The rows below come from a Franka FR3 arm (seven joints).
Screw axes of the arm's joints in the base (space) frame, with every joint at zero. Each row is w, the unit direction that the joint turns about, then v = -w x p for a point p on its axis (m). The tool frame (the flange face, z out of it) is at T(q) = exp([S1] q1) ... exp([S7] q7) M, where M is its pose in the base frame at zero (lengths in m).
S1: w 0 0 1 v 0 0 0
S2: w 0 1 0 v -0.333 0 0
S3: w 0 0 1 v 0 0 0
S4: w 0 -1 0 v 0.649 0 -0.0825
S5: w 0 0 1 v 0 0 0
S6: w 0 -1 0 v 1.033 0 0
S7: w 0 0 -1 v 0 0.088 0
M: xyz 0.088 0 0.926 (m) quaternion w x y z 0 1 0 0
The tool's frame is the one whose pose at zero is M.
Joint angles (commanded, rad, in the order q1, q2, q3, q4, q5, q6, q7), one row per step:
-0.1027, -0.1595, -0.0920, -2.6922, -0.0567, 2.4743, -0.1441
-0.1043, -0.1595, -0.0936, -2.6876, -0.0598, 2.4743, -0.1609
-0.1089, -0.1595, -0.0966, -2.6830, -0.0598, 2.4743, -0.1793
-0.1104, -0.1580, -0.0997, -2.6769, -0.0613, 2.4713, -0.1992
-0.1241, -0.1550, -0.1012, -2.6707, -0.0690, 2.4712, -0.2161
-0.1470, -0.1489, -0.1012, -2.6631, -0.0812, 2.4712, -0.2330
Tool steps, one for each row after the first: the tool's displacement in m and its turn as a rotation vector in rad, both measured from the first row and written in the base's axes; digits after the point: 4 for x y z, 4 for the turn. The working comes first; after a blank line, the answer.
Tool pose at each row, in the base's axes (x y z in m, rotation vector in rad; the steps are taken from these numbers as rounded here):
0.3928, -0.0760, 0.2781, 3.1311, -0.0054, -0.0957
0.3943, -0.0776, 0.2798, 3.1293, 0.0197, -0.0891
0.3954, -0.0809, 0.2815, 3.1296, 0.0365, -0.0822
0.3969, -0.0832, 0.2829, 3.1289, 0.0621, -0.0803
0.3977, -0.0897, 0.2839, 3.1241, 0.0740, -0.0773
0.3980, -0.0994, 0.2843, 3.1168, 0.0795, -0.0781

0.0015, -0.0016, 0.0017, -0.0015, -0.0041, 0.0161
0.0026, -0.0049, 0.0034, -0.0009, -0.0085, 0.0268
0.0041, -0.0072, 0.0048, -0.0007, -0.0096, 0.0432
0.0049, -0.0137, 0.0058, -0.0051, -0.0114, 0.0510
0.0052, -0.0234, 0.0062, -0.0121, -0.0107, 0.0549

